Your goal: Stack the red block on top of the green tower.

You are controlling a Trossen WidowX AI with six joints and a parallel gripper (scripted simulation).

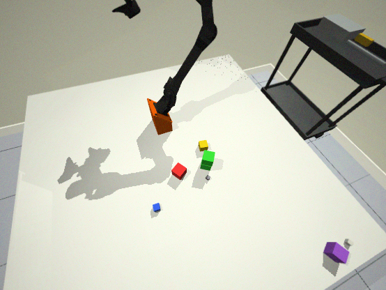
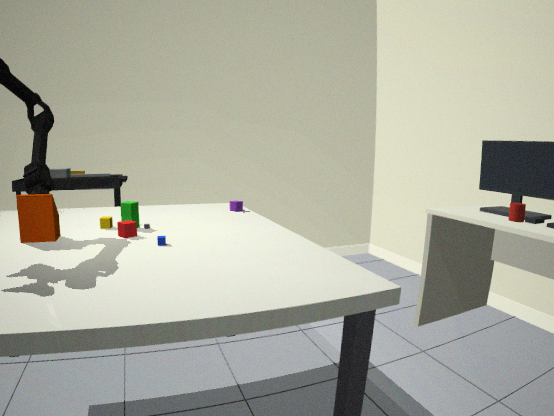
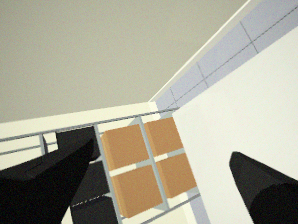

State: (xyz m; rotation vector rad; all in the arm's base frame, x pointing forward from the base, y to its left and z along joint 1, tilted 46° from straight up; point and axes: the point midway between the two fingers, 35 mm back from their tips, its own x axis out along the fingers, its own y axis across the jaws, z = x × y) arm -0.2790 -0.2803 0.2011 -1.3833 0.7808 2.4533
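My gripper tip is 58 cm short of the red block, 5 cm to the right of it and 42 cm above it. Also, from my gripper tip: small grey cube 65 cm ahead, 15 cm to the left, 43 cm below; then yellow block 50 cm ahead, 20 cm to the left, 42 cm below; then blue cube 68 cm ahead, 9 cm to the right, 43 cm below.
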